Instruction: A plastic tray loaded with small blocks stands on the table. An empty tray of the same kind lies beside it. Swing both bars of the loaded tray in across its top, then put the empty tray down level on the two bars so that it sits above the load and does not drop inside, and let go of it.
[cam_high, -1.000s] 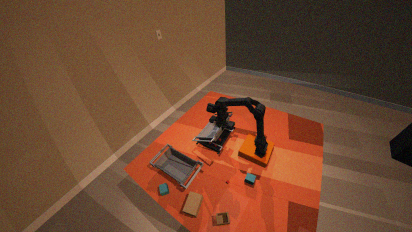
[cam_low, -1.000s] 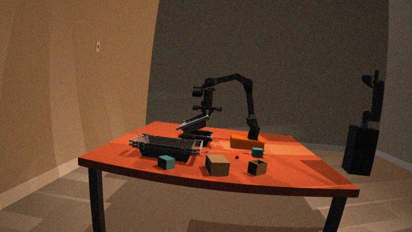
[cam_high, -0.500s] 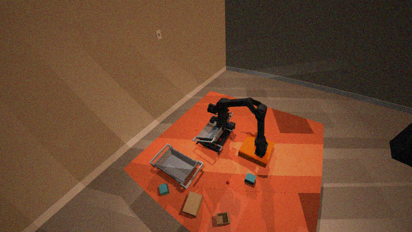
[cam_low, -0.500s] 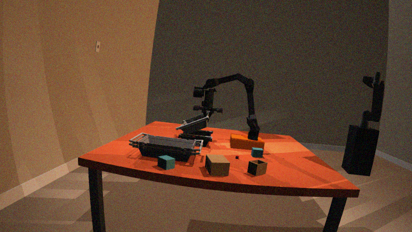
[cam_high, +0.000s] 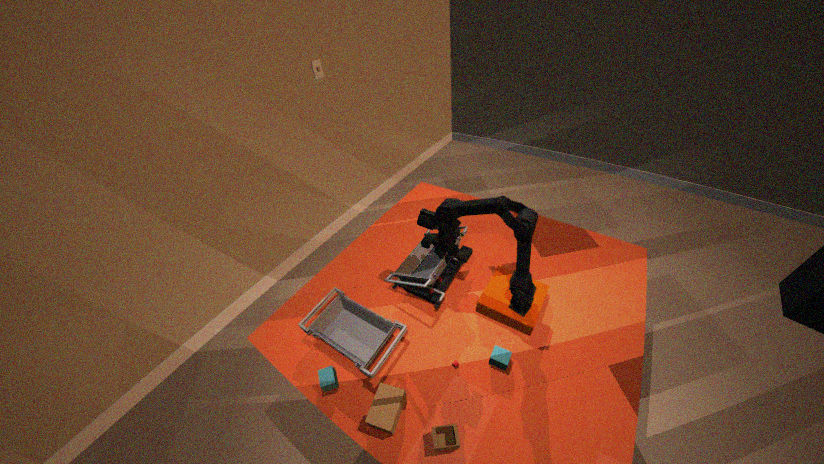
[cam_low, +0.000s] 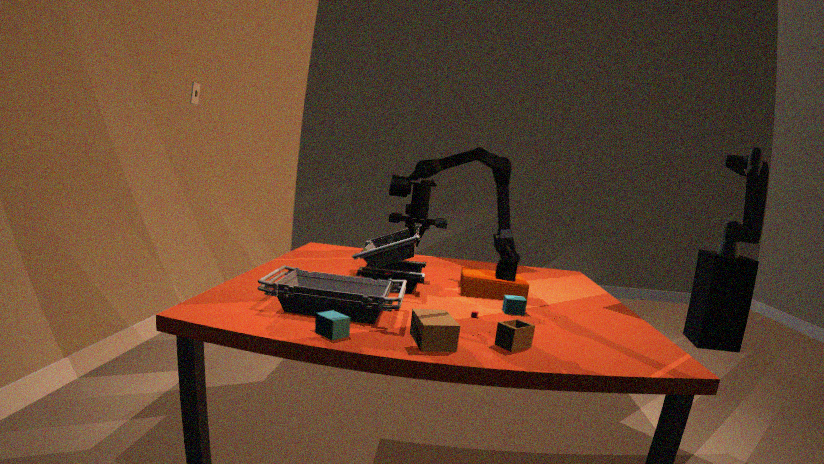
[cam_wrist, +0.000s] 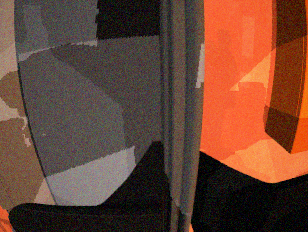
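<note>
Right now the grey tray is 80 mm ahead of my gripper tip and 20 mm to the left of it. Round my gripper tip: open box 370 mm behind, 440 mm to the left, 120 mm below.
</note>
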